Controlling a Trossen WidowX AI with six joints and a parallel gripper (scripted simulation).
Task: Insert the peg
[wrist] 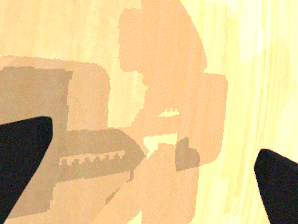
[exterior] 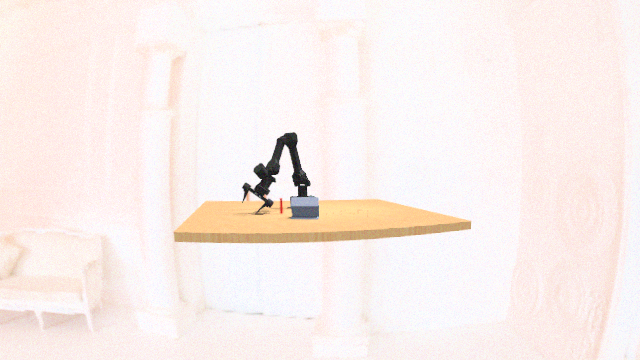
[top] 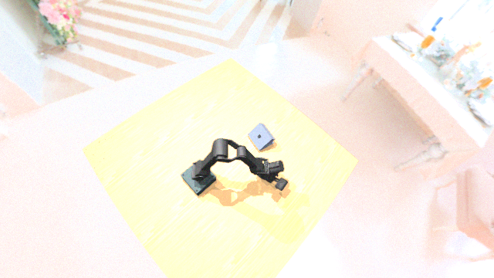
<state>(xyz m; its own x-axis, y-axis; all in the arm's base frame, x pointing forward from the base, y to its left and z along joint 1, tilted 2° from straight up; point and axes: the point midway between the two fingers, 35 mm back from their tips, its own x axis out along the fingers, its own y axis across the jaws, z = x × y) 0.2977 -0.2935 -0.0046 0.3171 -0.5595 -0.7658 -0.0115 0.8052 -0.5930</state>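
The peg is 20 mm behind my gripper tip, 170 mm to the left of it and 30 mm above it.
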